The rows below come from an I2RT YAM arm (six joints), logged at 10 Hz.
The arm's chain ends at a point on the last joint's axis. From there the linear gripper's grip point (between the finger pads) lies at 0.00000 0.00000 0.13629 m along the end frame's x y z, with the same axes.
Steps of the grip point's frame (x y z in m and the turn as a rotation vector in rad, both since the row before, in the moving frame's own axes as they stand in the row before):
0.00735 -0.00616 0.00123 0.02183 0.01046 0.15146
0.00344 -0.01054 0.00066 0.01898 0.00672 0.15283
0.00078 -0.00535 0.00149 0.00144 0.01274 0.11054
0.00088 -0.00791 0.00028 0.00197 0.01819 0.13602
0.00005 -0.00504 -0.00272 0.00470 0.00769 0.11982
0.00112 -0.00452 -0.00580 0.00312 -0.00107 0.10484
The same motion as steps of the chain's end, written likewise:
0.00571 -0.00330 0.00127 0.02183 0.01046 0.15146
0.00233 -0.00803 0.00069 0.01898 0.00672 0.15283
-0.00096 -0.00525 0.00150 0.00144 0.01274 0.11054
-0.00161 -0.00781 0.00030 0.00197 0.01819 0.13602
-0.00103 -0.00446 -0.00271 0.00470 0.00769 0.11982
0.00124 -0.00409 -0.00580 0.00312 -0.00107 0.10484

